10 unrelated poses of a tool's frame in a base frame.
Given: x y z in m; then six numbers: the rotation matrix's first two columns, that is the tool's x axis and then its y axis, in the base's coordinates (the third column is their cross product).
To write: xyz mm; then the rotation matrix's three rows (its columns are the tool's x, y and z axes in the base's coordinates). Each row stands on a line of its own. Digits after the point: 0 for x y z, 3 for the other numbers.
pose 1, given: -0.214 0.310 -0.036 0.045 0.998 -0.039 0.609 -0.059 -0.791
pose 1, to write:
-214 310 -36
0.045 0.609 -0.792
0.998 -0.059 0.012
-0.039 -0.791 -0.610

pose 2, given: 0.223 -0.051 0.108 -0.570 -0.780 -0.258 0.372 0.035 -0.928
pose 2, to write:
223 -51 108
-0.570 0.372 0.733
-0.780 0.035 -0.625
-0.258 -0.928 0.270

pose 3, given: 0.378 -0.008 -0.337 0.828 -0.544 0.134 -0.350 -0.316 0.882
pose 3, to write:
378 -8 -337
0.828 -0.350 -0.437
-0.544 -0.316 -0.777
0.134 0.882 -0.452

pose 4, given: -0.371 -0.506 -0.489 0.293 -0.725 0.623 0.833 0.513 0.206
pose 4, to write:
-371 -506 -489
0.293 0.833 -0.469
-0.725 0.513 0.459
0.623 0.206 0.754

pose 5, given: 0.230 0.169 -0.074 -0.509 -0.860 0.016 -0.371 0.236 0.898
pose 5, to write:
230 169 -74
-0.509 -0.371 -0.776
-0.860 0.236 0.451
0.016 0.898 -0.439

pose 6, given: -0.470 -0.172 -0.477 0.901 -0.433 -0.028 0.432 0.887 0.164
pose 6, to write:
-470 -172 -477
0.901 0.432 -0.046
-0.433 0.887 -0.160
-0.028 0.164 0.986

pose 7, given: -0.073 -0.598 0.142 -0.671 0.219 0.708 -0.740 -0.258 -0.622
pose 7, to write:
-73 -598 142
-0.671 -0.740 0.046
0.219 -0.258 -0.941
0.708 -0.622 0.335

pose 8, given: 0.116 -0.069 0.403 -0.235 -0.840 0.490 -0.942 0.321 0.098
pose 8, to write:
116 -69 403
-0.235 -0.942 -0.240
-0.840 0.321 -0.439
0.490 0.098 -0.867

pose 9, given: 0.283 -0.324 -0.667 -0.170 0.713 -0.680 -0.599 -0.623 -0.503
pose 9, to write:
283 -324 -667
-0.170 -0.599 -0.782
0.713 -0.623 0.322
-0.680 -0.503 0.533

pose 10, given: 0.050 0.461 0.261 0.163 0.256 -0.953 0.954 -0.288 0.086
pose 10, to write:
50 461 261
0.163 0.954 -0.252
0.256 -0.288 -0.923
-0.953 0.086 -0.291

